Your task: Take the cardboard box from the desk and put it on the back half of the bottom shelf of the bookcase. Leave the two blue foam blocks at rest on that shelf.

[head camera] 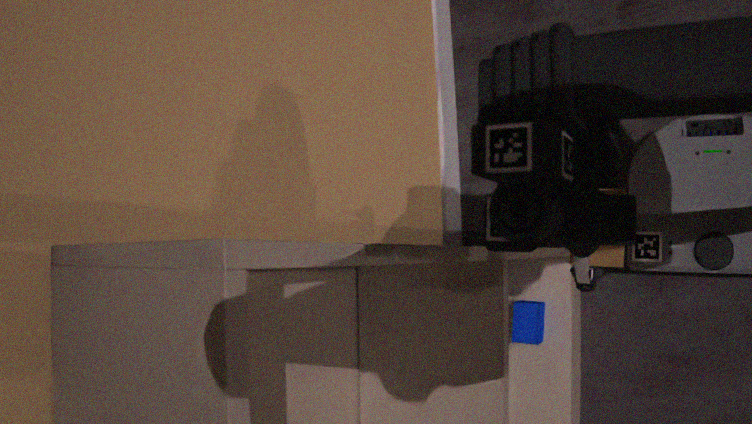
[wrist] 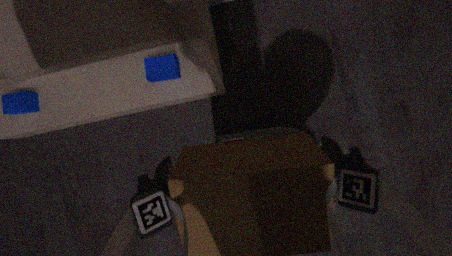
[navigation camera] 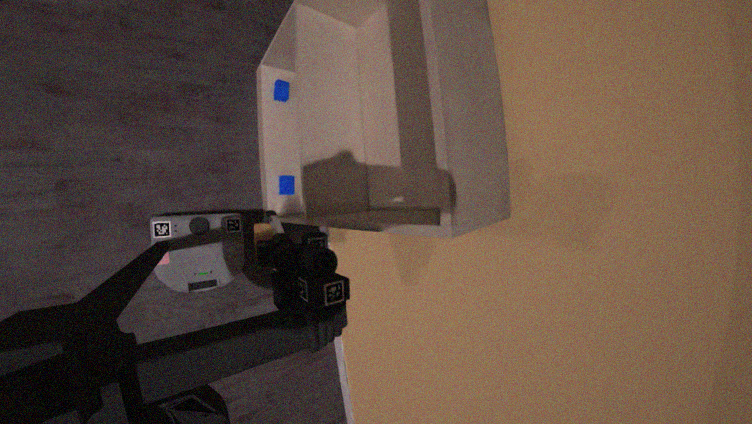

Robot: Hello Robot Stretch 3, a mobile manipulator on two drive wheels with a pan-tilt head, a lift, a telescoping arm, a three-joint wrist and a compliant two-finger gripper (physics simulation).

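Seen in the pictures: gripper, fingertip midpoint: (wrist: 246,165) (navigation camera: 271,239); robot's base at its link origin: (head camera: 711,248) (navigation camera: 199,224).
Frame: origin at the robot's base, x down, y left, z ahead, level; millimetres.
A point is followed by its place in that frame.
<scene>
My gripper (wrist: 246,165) {x -615, y -166, z -22 mm} is shut on the brown cardboard box (head camera: 608,256) {x -659, y -133, z 12 mm} (navigation camera: 264,231) {x -660, y -139, z 5 mm} (wrist: 260,200) {x -665, y -155, z -26 mm}, with a fingertip at each side of it in the wrist view. The box hangs near my base, outside the bookcase (head camera: 136,342) {x -1060, y -408, z 89 mm} (navigation camera: 473,131) {x -1060, y -392, z 186 mm}, by one end of its bottom shelf (head camera: 558,379) {x -101, y -316, z 303 mm} (navigation camera: 279,136) {x -100, y -360, z 422 mm} (wrist: 95,95) {x -100, y -347, z 408 mm}. The wrist hides part of the box in the head and navigation views. One blue foam block (head camera: 528,322) {x -145, y -381, z 172 mm} (navigation camera: 287,185) {x -145, y -383, z 172 mm} (wrist: 162,67) {x -145, y -385, z 169 mm} rests on that shelf near this end. The other blue block (navigation camera: 281,90) {x -145, y -351, z 645 mm} (wrist: 20,102) {x -145, y -356, z 633 mm} rests farther along it. The desk does not show.
My base (head camera: 700,173) {x -160, y -25, z -147 mm} (navigation camera: 194,263) {x -160, y 29, z -144 mm} stands beside the held box. The bookcase's upper boards and side panel rise next to the wrist. A tan wall (head camera: 315,52) {x -580, y -652, z -339 mm} (navigation camera: 605,316) {x -1260, y -642, z -201 mm} with a white baseboard (head camera: 446,105) {x -62, y -640, z -360 mm} (navigation camera: 343,373) {x -64, y -687, z -1022 mm} lies behind. Dark shadows fall across the bookcase.
</scene>
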